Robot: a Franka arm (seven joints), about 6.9 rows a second.
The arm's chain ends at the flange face. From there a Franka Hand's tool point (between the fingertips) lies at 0.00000 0.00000 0.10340 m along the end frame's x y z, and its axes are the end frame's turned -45 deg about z.
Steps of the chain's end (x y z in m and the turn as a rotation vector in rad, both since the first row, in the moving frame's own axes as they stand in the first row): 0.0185, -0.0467, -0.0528, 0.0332, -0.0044, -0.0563; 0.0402, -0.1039, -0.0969, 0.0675, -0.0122, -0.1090; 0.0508, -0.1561, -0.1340, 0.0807, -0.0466, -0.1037; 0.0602, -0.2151, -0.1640, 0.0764, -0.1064, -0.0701; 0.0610, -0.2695, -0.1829, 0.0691, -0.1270, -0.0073; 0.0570, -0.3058, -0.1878, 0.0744, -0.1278, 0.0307; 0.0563, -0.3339, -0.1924, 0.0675, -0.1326, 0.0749
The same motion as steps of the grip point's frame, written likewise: 0.0481, -0.0227, -0.0529, 0.0266, 0.0204, -0.0563; 0.1056, -0.0511, -0.0971, 0.0564, 0.0391, -0.1090; 0.1483, -0.0839, -0.1344, 0.0900, 0.0241, -0.1037; 0.1920, -0.1228, -0.1649, 0.1293, -0.0212, -0.0701; 0.2294, -0.1617, -0.1840, 0.1387, -0.0409, -0.0073; 0.2529, -0.1907, -0.1889, 0.1430, -0.0378, 0.0307; 0.2717, -0.2110, -0.1935, 0.1415, -0.0460, 0.0749
